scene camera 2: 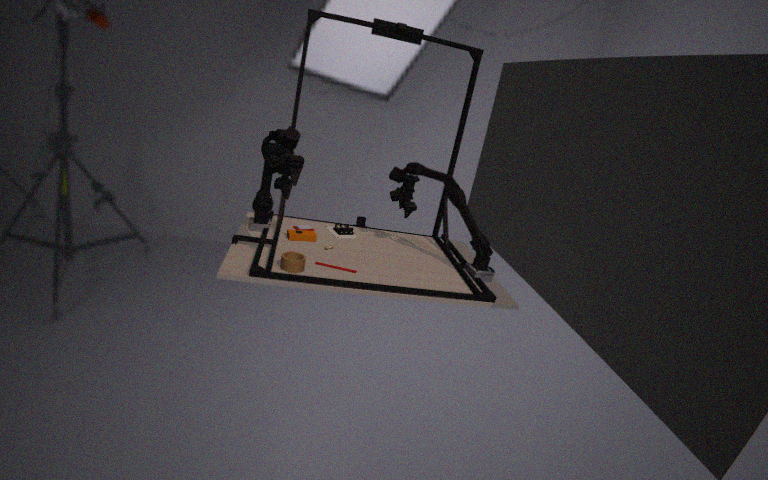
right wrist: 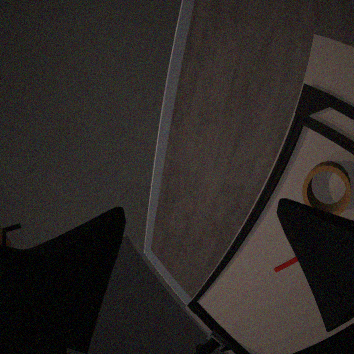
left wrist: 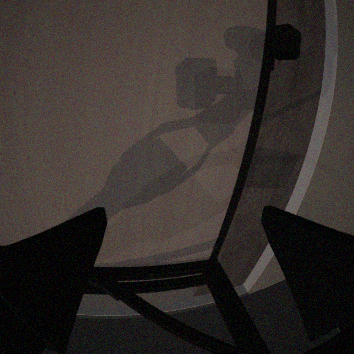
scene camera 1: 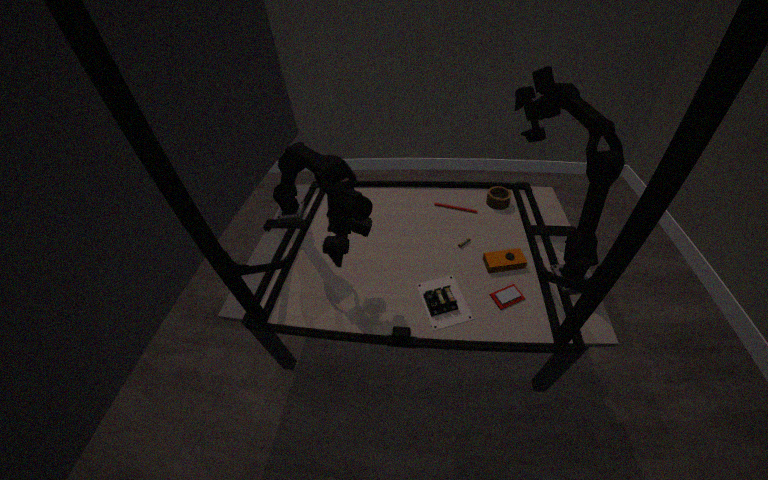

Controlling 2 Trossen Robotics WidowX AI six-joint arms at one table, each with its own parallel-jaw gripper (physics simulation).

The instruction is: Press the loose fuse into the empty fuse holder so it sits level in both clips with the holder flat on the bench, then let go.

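Pixels of known places: left gripper, fingertip midpoint: [scene camera 2: 403, 213] [left wrist: 186, 215] [scene camera 1: 341, 257]; right gripper, fingertip midpoint: [scene camera 2: 290, 192] [right wrist: 203, 211] [scene camera 1: 518, 122]; left arm's base, link origin: [scene camera 2: 479, 267] [right wrist: 214, 342] [scene camera 1: 290, 209]; right arm's base, link origin: [scene camera 2: 260, 221] [scene camera 1: 571, 275].
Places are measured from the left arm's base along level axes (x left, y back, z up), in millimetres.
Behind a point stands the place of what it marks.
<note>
The loose fuse [scene camera 1: 464, 243] {z -38, x -234, y -665 mm} [scene camera 2: 328, 247] {z -37, x -216, y -672 mm} is a small brass-coloured cylinder lying on the table. The black fuse holder block [scene camera 1: 440, 301] {z -14, x -480, y -542 mm} [scene camera 2: 343, 229] {z -36, x -473, y -544 mm} has pale parts on top and sits on a white plate [scene camera 1: 461, 308] {z -46, x -490, y -605 mm} near the front edge in scene camera 1. Which holder is empty is too small to tell. My left gripper [scene camera 1: 338, 261] {z 108, x -391, y -271 mm} [scene camera 2: 407, 213] {z 108, x -391, y -271 mm} [left wrist: 186, 215] {z 108, x -391, y -271 mm} is open and empty, above the table, left of the block in scene camera 1. My right gripper [scene camera 1: 519, 120] {z 275, x 53, y -910 mm} [scene camera 2: 291, 178] {z 275, x 53, y -910 mm} [right wrist: 203, 211] {z 275, x 53, y -910 mm} is open and empty, raised high, well above the fuse.
An orange box [scene camera 1: 505, 260] {z -18, x -344, y -777 mm} [scene camera 2: 301, 234] {z -17, x -305, y -787 mm} and a red-and-white card [scene camera 1: 507, 296] {z -34, x -472, y -748 mm} lie right of the block in scene camera 1. A red stick [scene camera 1: 455, 207] {z -42, x -25, y -675 mm} [scene camera 2: 335, 267] {z -43, x -20, y -679 mm} and a tan ring [scene camera 1: 498, 202] {z -11, x -51, y -841 mm} [scene camera 2: 292, 264] {z -12, x 41, y -867 mm} [right wrist: 308, 186] {z -17, x 31, y -848 mm} are farther back. Black frame bars [scene camera 1: 481, 344] {z -49, x -608, y -639 mm} border the table.
</note>
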